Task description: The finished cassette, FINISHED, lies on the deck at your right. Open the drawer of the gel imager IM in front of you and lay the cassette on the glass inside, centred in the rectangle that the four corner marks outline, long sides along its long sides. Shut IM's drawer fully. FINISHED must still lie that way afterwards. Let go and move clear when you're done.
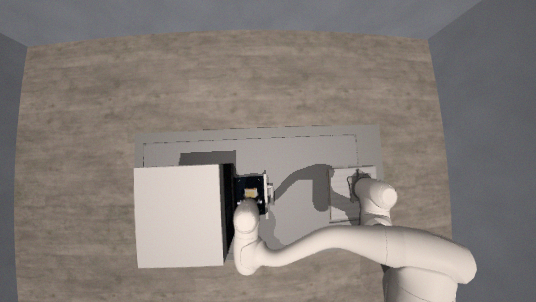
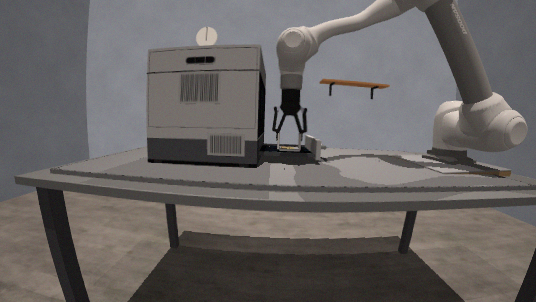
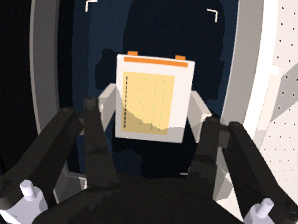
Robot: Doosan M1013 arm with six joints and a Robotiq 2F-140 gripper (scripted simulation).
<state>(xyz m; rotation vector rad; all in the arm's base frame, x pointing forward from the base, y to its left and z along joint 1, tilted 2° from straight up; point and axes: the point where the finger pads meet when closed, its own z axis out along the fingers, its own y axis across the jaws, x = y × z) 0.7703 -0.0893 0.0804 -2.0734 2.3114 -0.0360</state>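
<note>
Now: the finished cassette 20 mm below my hand and 10 mm to the right of it.
</note>
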